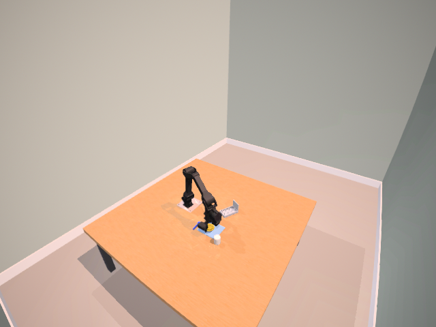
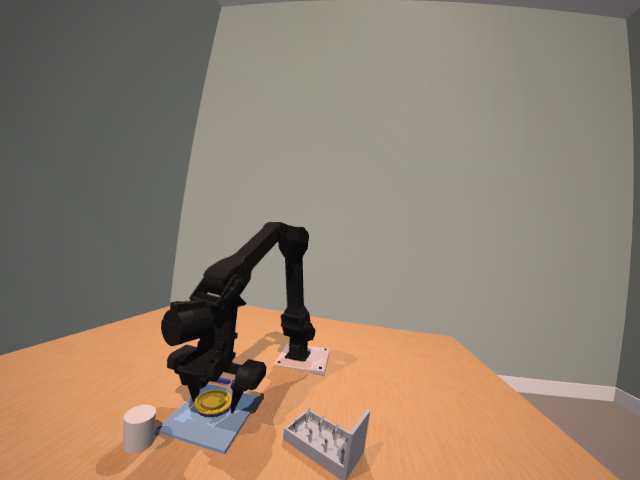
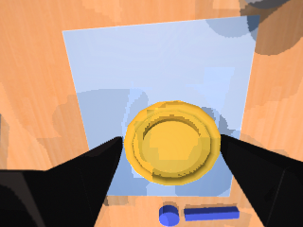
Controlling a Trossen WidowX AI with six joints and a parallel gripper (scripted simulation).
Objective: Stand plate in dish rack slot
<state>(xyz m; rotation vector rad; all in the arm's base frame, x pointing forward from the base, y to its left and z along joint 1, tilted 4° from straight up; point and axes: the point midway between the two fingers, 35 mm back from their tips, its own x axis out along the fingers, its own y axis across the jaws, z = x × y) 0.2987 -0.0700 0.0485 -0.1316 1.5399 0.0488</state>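
Right now the light blue mat is 1 cm ahead of my gripper tip, 1 cm to the left of it and 1 cm below it. Round my gripper tip: white cup (12 cm ahead, 5 cm to the right, 2 cm above); yellow plate (1 cm above); blue spoon (9 cm behind, 3 cm to the right).
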